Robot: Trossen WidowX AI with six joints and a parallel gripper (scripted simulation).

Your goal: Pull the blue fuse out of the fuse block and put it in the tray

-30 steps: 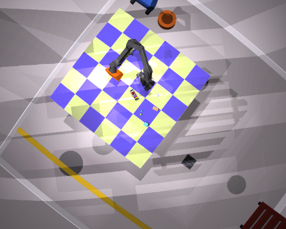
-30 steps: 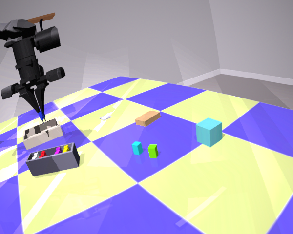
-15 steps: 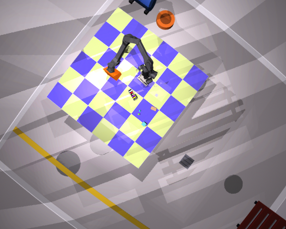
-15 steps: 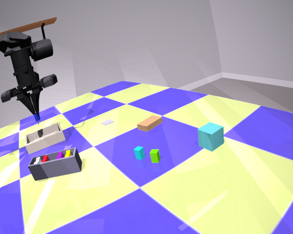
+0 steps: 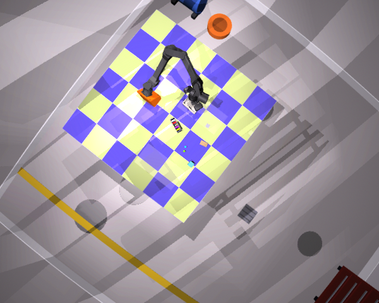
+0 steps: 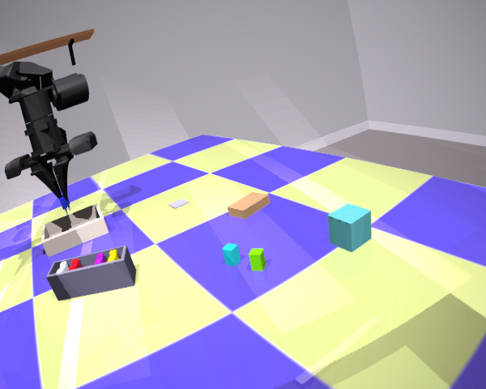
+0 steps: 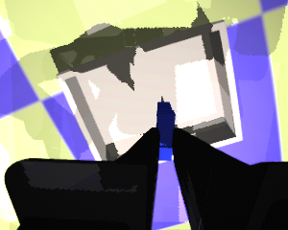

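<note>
Now: the blue fuse 10 mm below my gripper tip. Also, from my gripper tip: white fuse: 20 mm behind, 210 mm to the right, 50 mm below; pale tray: 70 mm below; red fuse: 210 mm to the right, 50 mm below.
</note>
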